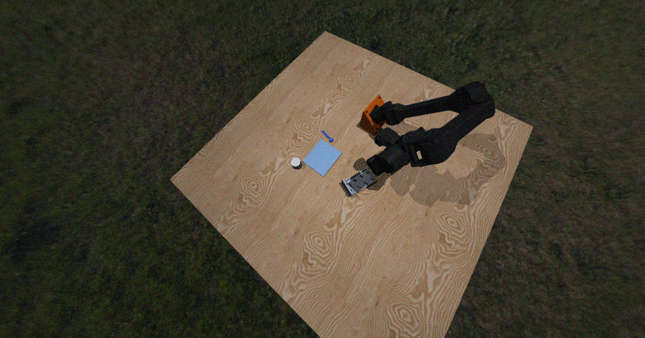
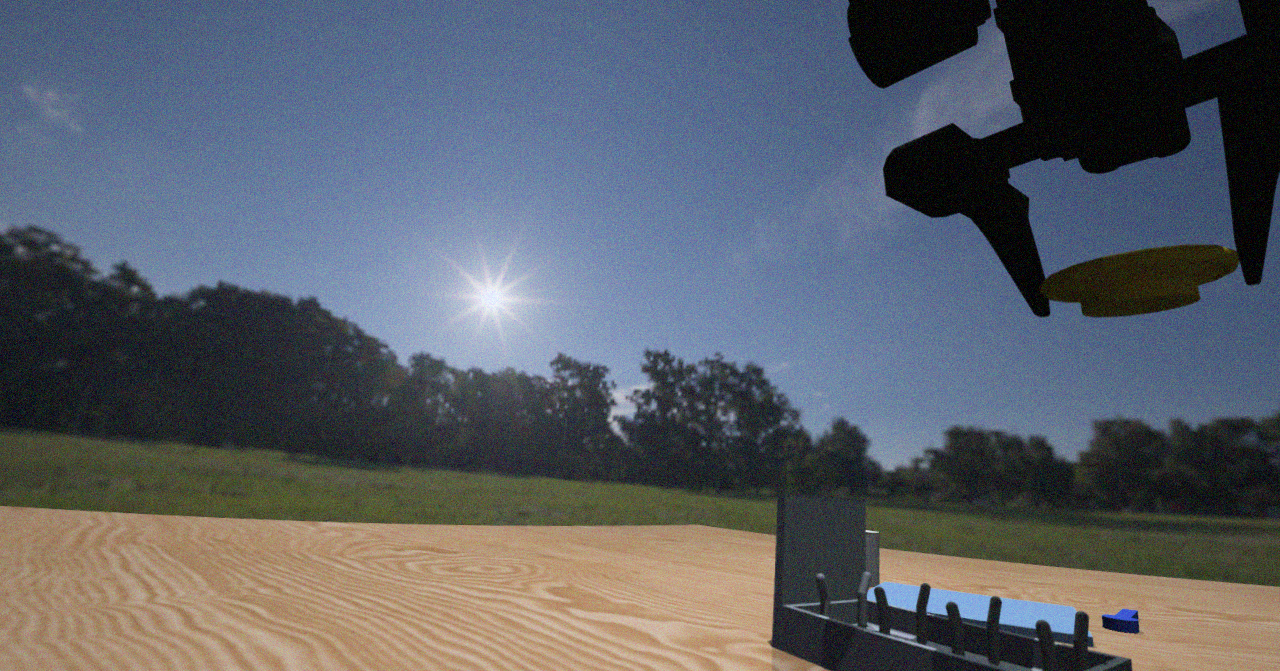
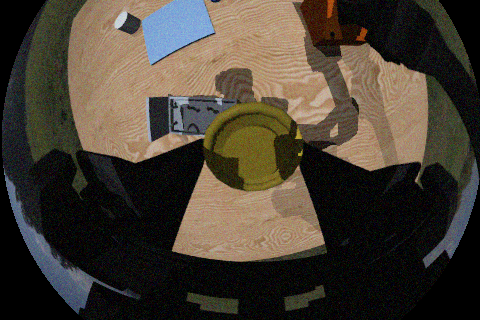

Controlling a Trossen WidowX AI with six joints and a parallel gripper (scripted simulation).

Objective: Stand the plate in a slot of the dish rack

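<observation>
Now: the grey dish rack 9 cm ahead of my gripper tip, 4 cm to the right of it and 14 cm below it. The rest, counted from my gripper tip: yellow plate 1 cm above; then light blue mat 8 cm ahead, 25 cm to the right, 16 cm below; then blue spoon 3 cm behind, 28 cm to the right, 16 cm below.
</observation>
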